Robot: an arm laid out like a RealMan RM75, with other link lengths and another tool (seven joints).
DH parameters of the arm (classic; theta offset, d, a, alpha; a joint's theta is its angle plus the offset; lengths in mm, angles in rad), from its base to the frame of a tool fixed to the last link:
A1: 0 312.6 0 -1.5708
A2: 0 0 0 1.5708
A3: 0 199.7 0 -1.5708
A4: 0 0 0 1.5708
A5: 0 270.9 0 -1.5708
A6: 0 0 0 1.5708
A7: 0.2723 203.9 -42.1 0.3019
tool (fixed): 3.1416 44.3 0 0
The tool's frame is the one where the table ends.
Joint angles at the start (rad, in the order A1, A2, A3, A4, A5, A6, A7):
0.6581 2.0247 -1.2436 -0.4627 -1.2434 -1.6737 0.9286
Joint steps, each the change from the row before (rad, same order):
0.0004 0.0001 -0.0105 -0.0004 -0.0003 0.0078 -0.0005
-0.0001 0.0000 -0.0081 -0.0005 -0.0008 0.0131 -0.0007
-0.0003 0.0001 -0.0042 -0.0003 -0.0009 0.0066 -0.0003
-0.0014 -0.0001 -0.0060 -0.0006 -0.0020 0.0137 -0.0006
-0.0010 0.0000 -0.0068 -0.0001 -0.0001 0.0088 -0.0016
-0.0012 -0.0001 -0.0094 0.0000 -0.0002 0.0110 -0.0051
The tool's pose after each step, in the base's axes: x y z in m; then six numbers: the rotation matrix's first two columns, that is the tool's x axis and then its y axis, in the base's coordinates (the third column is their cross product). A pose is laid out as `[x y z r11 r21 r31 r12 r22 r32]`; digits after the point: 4 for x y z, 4 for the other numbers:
[0.0433 0.3799 0.0274 -0.6263 0.1284 0.7690 0.3578 0.9237 0.1372]
[0.0444 0.3811 0.0243 -0.6344 0.1299 0.7620 0.3604 0.9218 0.1429]
[0.0450 0.3816 0.0226 -0.6388 0.1310 0.7581 0.3616 0.9209 0.1456]
[0.0468 0.3831 0.0197 -0.6468 0.1329 0.7510 0.3660 0.9180 0.1528]
[0.0479 0.3836 0.0173 -0.6526 0.1338 0.7458 0.3673 0.9168 0.1569]
[0.0493 0.3839 0.0142 -0.6608 0.1322 0.7389 0.3665 0.9159 0.1639]

